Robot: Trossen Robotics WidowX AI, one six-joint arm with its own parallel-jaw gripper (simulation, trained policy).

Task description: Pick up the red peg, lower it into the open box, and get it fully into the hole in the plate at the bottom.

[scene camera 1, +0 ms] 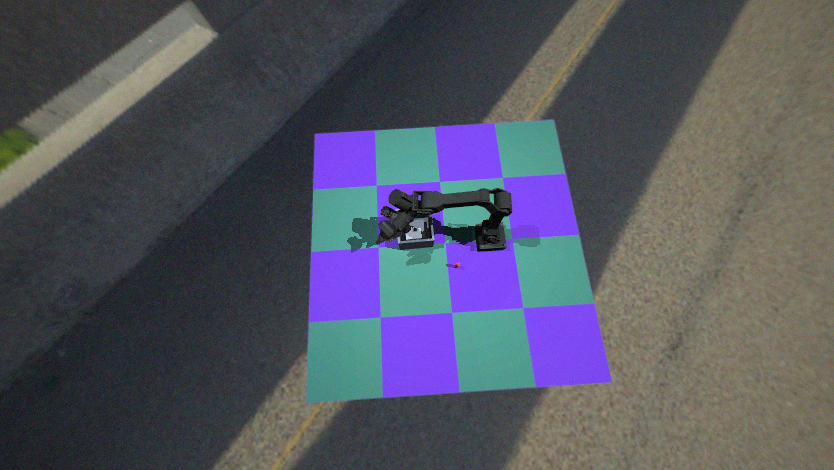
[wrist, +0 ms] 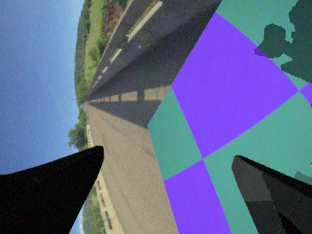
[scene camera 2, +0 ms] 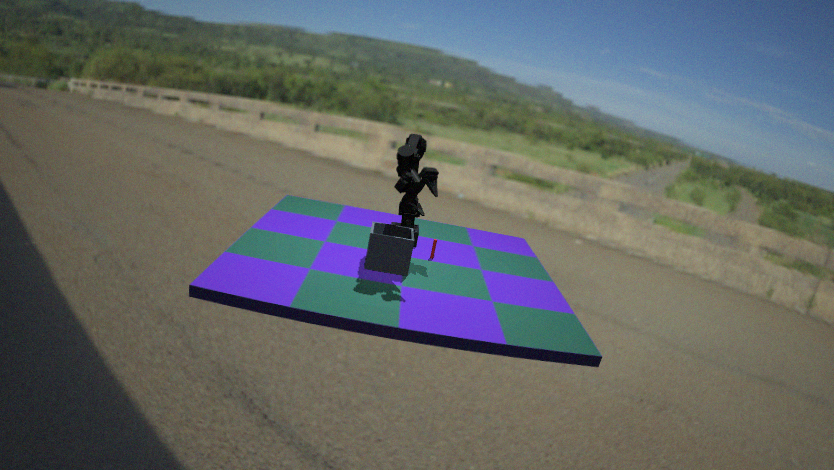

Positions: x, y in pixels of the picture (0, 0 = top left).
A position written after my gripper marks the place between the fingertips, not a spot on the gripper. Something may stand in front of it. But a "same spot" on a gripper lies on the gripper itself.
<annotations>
My gripper shows in scene camera 1, in the wrist view (169, 158) and in scene camera 2. The same spot on my gripper: (scene camera 1: 382, 237) is (scene camera 2: 433, 185).
</annotations>
